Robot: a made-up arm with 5 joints.
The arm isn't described. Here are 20 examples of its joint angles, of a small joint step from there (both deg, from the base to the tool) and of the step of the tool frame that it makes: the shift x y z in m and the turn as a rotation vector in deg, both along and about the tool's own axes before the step.
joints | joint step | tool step
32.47 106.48 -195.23 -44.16 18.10 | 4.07 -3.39 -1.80 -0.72 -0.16 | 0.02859 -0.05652 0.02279 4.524 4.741 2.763
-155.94 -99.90 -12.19 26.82 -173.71 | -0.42 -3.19 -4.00 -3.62 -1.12 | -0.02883 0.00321 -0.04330 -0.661 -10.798 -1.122
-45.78 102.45 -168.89 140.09 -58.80 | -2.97 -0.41 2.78 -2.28 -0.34 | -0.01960 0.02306 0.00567 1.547 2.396 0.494
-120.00 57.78 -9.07 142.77 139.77 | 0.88 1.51 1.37 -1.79 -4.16 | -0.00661 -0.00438 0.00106 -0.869 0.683 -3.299
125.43 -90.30 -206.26 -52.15 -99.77 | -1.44 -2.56 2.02 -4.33 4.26 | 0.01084 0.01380 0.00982 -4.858 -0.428 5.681
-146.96 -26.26 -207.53 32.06 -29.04 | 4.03 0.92 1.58 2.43 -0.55 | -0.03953 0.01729 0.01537 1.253 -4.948 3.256
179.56 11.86 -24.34 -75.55 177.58 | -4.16 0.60 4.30 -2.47 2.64 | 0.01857 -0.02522 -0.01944 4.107 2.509 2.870
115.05 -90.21 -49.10 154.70 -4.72 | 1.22 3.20 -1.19 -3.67 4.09 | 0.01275 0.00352 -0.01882 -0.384 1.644 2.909
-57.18 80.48 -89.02 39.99 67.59 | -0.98 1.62 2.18 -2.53 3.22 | 0.00286 0.01333 0.02696 -1.003 -0.938 4.050
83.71 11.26 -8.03 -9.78 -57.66 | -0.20 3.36 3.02 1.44 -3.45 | -0.01885 -0.02818 0.02013 6.726 -3.991 -3.245
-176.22 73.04 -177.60 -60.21 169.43 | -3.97 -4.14 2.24 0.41 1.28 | -0.01380 -0.04237 0.02791 1.235 -1.296 -2.564
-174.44 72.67 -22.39 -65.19 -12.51 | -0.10 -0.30 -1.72 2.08 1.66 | 0.00702 0.00202 0.00727 -0.013 -0.064 1.757
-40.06 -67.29 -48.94 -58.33 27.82 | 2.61 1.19 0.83 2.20 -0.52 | -0.01526 0.01244 0.00368 -1.648 -3.899 2.068
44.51 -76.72 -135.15 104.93 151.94 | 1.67 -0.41 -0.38 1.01 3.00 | 0.01033 -0.00996 -0.00504 -1.528 -0.518 3.483
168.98 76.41 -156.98 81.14 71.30 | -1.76 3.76 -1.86 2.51 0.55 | 0.01912 0.01434 0.03918 -4.157 -1.475 2.308
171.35 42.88 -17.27 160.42 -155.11 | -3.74 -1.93 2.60 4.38 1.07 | -0.00581 -0.00678 0.01561 2.670 4.320 -2.630
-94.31 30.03 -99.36 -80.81 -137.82 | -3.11 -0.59 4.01 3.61 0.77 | -0.00764 -0.03233 -0.00870 6.015 4.018 -1.830
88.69 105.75 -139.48 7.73 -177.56 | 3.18 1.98 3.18 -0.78 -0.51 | 0.04790 0.03297 0.02160 -1.116 4.425 -3.420
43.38 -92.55 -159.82 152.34 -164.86 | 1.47 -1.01 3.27 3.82 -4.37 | 0.00109 -0.01525 0.00999 -0.060 6.254 -4.187
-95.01 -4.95 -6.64 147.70 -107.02 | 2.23 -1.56 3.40 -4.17 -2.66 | -0.00527 0.01943 0.00723 -1.714 -2.232 -1.084
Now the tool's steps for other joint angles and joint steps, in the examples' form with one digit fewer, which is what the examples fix.
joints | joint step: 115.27 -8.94 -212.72 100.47 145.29 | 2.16 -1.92 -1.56 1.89 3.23
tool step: 0.0046 -0.0075 -0.0298 -0.67 -2.33 4.37
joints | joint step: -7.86 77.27 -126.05 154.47 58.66 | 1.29 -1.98 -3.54 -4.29 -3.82
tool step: -0.0233 0.0154 -0.0170 7.51 6.44 -3.57
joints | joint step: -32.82 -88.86 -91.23 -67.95 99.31 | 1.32 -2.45 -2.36 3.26 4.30
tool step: 0.0074 -0.0353 0.0164 1.76 0.90 4.78
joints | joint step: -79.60 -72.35 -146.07 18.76 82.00 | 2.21 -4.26 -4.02 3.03 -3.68
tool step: 0.0362 -0.0607 -0.0532 5.03 1.72 -1.63
